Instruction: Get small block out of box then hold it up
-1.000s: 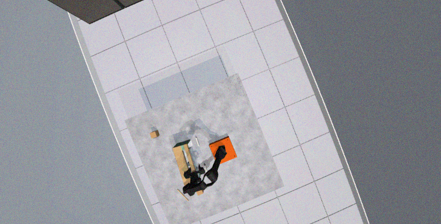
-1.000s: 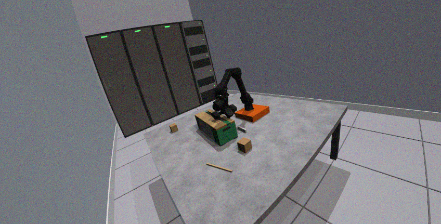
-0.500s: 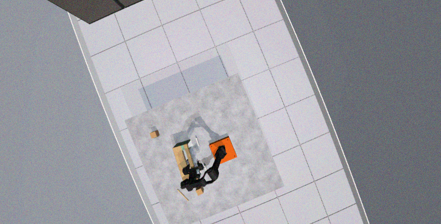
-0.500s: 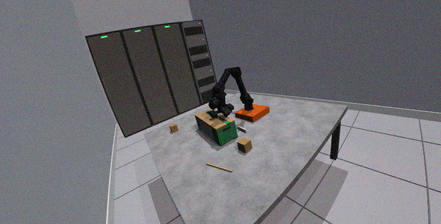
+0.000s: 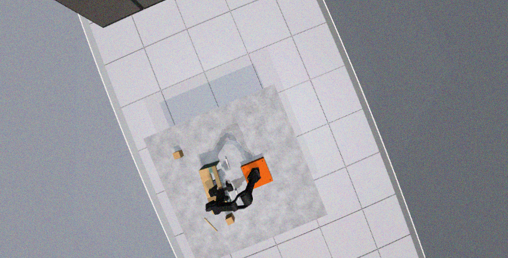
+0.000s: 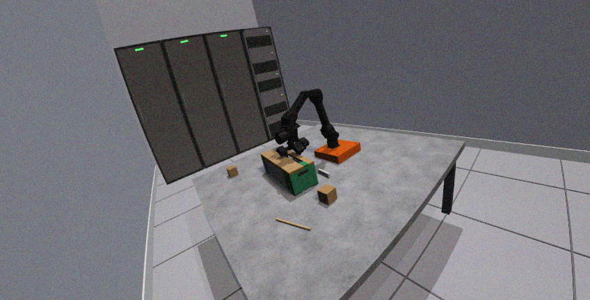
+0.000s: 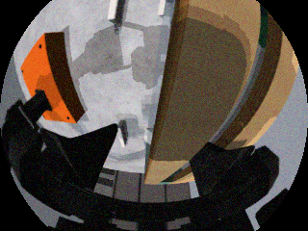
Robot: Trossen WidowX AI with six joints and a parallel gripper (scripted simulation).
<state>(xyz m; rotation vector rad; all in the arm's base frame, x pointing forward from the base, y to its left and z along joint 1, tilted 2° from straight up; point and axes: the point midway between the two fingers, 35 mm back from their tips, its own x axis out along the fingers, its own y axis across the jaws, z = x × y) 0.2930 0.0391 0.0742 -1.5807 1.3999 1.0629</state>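
Right now my gripper tip is 30 mm to the right of the box, 30 mm short of it and 20 mm above it. The rest, counted from my gripper tip: thin wooden stick (410 mm to the left, 210 mm ahead, 80 mm below).
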